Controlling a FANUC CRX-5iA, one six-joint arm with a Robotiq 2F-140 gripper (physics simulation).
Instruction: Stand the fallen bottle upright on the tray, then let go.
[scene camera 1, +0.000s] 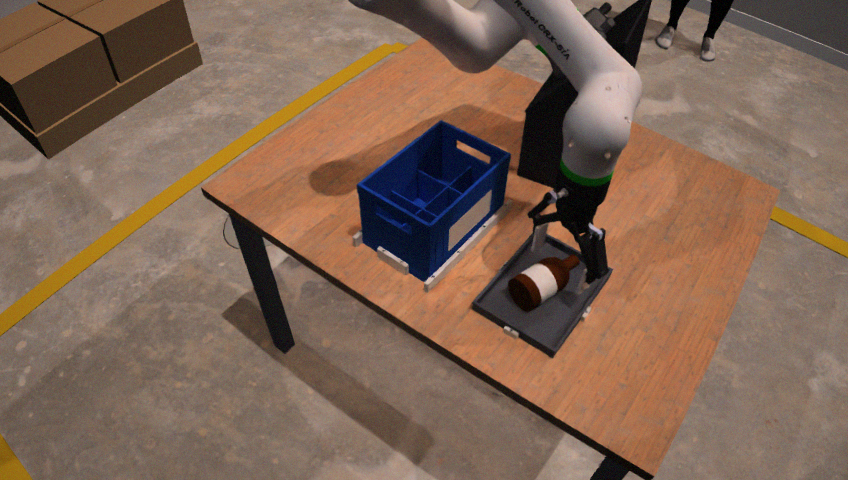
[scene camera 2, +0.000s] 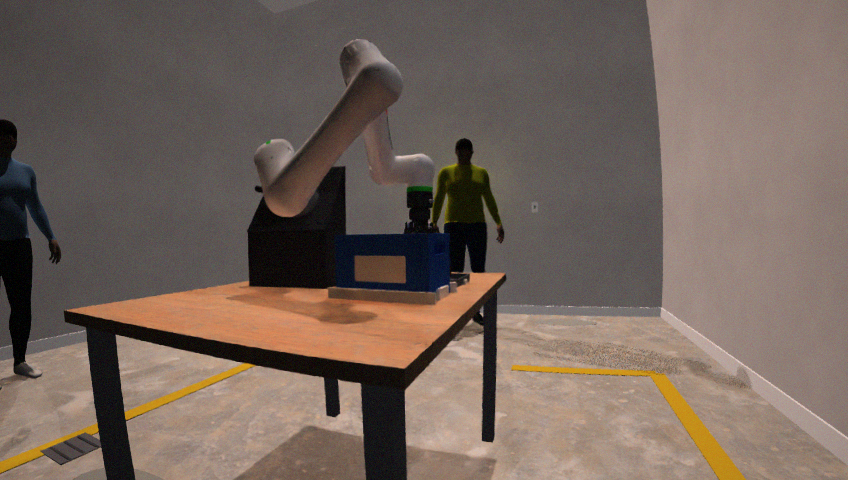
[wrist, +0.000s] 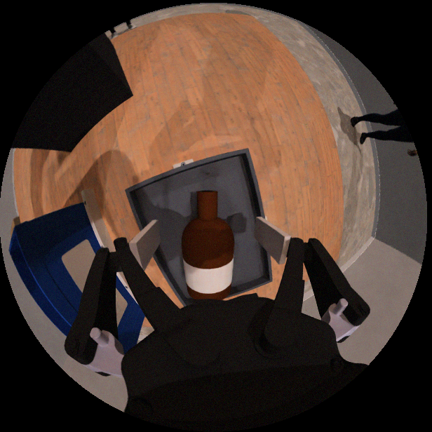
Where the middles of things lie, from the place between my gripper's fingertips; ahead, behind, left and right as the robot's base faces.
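Scene:
There is the brown bottle (scene camera 1: 538, 283). My hand is 10 mm above the bottle and 10 mm to the left of it, and it is also 30 mm short of it.

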